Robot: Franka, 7 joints.
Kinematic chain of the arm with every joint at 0, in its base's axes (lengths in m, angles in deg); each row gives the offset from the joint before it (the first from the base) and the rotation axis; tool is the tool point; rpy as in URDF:
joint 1: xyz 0 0 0.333 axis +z
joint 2: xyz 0 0 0 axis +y
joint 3: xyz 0 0 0.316 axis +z
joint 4: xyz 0.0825 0 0 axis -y
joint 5: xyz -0.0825 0 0.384 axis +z
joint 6: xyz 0 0 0 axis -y
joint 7: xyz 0.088 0 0 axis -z
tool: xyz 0 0 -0.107 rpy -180 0 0
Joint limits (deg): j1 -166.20..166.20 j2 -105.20..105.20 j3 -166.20..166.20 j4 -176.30..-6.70 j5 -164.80..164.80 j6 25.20..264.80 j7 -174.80..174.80
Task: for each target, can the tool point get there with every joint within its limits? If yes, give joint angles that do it. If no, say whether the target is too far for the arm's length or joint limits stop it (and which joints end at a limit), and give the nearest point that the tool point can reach.
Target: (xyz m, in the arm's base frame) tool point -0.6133 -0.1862 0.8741
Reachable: yes | joints 26.02 -64.56 27.09 -38.81 4.61 187.59 51.29
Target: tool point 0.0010 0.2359 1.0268
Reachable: yes | joints 54.29 -38.20 12.84 -84.89 13.86 132.77 -39.90
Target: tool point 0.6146 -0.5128 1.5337
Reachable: no: too far | nearest point 0.3654 -0.3049 1.0468 | short by 0.585 m
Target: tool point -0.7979 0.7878 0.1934
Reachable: no: too far | nearest point -0.6058 0.5981 0.2270 | short by 0.272 m
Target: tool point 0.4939 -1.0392 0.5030
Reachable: no: too far | nearest point 0.3643 -0.7665 0.4584 | short by 0.305 m
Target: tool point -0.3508 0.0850 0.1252
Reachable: yes | joints 52.54 -36.82 121.83 -144.46 33.14 116.48 3.82
